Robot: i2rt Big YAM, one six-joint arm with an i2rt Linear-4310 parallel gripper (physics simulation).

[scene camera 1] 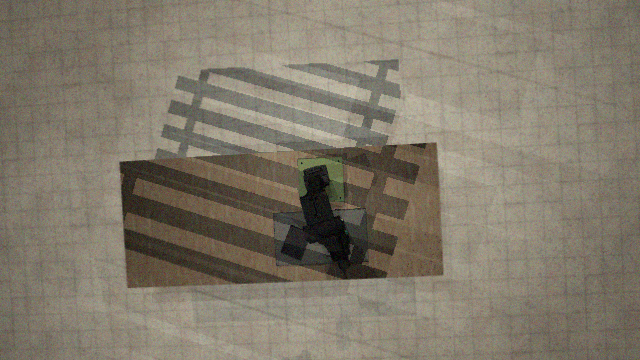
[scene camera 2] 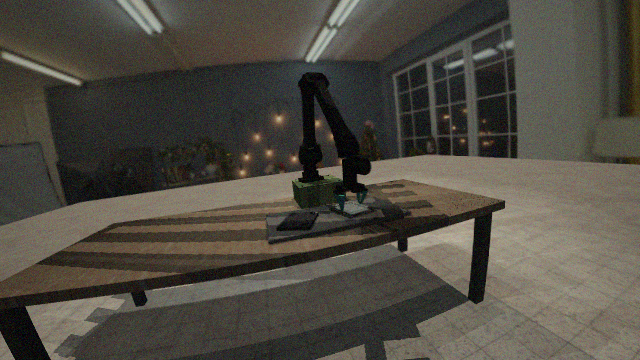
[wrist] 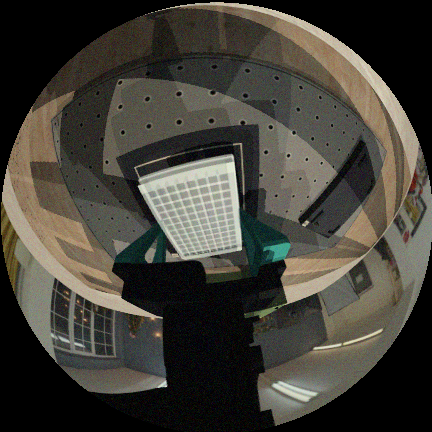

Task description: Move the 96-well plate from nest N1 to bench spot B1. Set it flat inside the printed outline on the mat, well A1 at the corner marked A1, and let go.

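Frame: origin at the arm's base, x left, y back, z up, level; metres.
Seen in the pictures: gripper, between the fingertips: (scene camera 2: 351, 208) (wrist: 199, 216); arm's base, origin of its link: (scene camera 1: 316, 175) (scene camera 2: 311, 180).
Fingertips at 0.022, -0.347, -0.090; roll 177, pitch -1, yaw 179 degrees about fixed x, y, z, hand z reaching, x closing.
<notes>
Offsets run from my fingertips to a thing's top centre, as dx, dy, dz. "spot": to the spot under its first point. Level surfaces: height alone.
The white 96-well plate @[+0.000, -0.001, +0.014] (scene camera 2: 354, 208) (wrist: 200, 210) is between the teal fingers of my gripper (scene camera 2: 351, 200) (wrist: 199, 216), which is shut on it. The plate is over the black mat @[dz -0.003] (wrist: 251, 175) and looks about level. In the wrist view, the printed outline @[spot: -0.049, -0.047, -0.003] (wrist: 242, 170) shows beyond the plate's far edge and along its right side; the near part is hidden. I cannot tell whether the plate touches the mat. The A1 mark and well A1 cannot be made out. The dark nest N1 @[-0.228, +0.009, +0.013] (scene camera 1: 294, 242) (scene camera 2: 298, 221) (wrist: 345, 192) holds no plate. In scene camera 1, the arm hides the plate.
The grey perforated board @[-0.086, +0.003, -0.004] (scene camera 1: 357, 218) (scene camera 2: 274, 232) (wrist: 195, 107) carries the mat and nest on the wooden table @[dz -0.018] (scene camera 1: 422, 255) (scene camera 2: 450, 200). The arm's green base box (scene camera 1: 337, 167) (scene camera 2: 312, 194) stands behind the board. Striped shadows cross the table and board.
</notes>
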